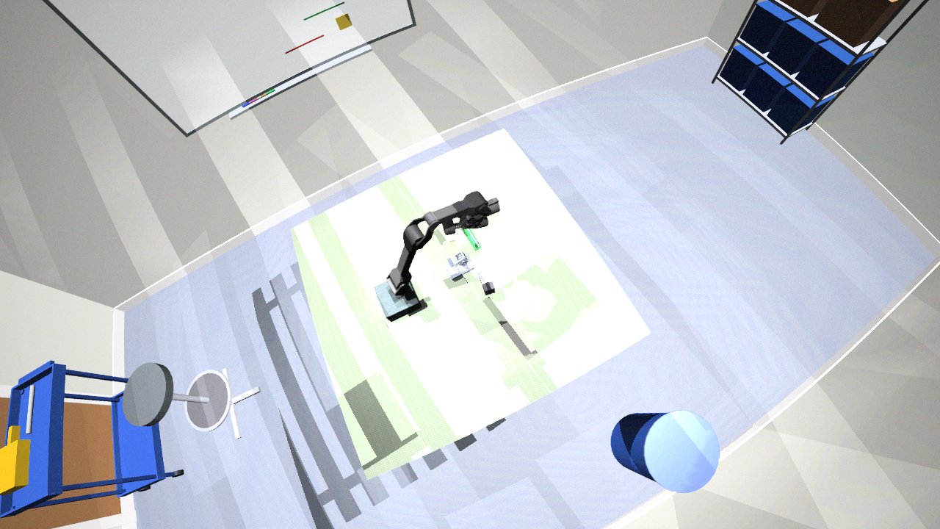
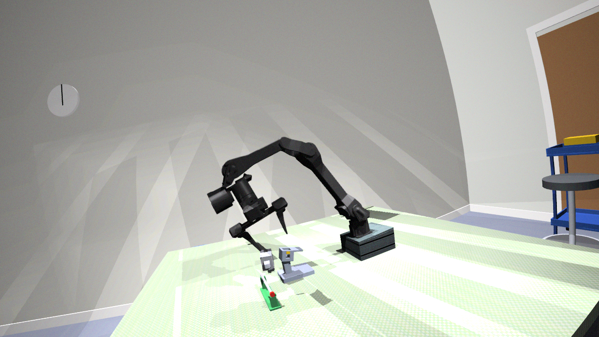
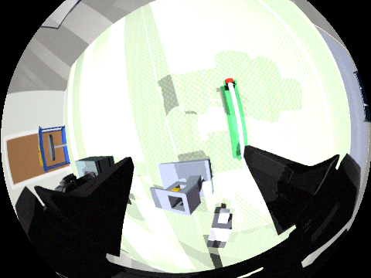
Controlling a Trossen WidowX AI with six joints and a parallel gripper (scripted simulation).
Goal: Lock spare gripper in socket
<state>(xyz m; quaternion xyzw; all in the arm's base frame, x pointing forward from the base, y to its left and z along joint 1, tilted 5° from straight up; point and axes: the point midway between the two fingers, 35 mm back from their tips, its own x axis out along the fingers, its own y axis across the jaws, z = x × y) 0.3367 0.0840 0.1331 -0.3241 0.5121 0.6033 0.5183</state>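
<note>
Right now the spare gripper is 10 mm ahead of my gripper tip, 210 mm to the right of it and 130 mm below it. The rest, counted from my gripper tip: green rest 50 mm ahead, 30 mm to the left, 130 mm below; then grey mount 60 mm behind, 80 mm to the right, 110 mm below.
</note>
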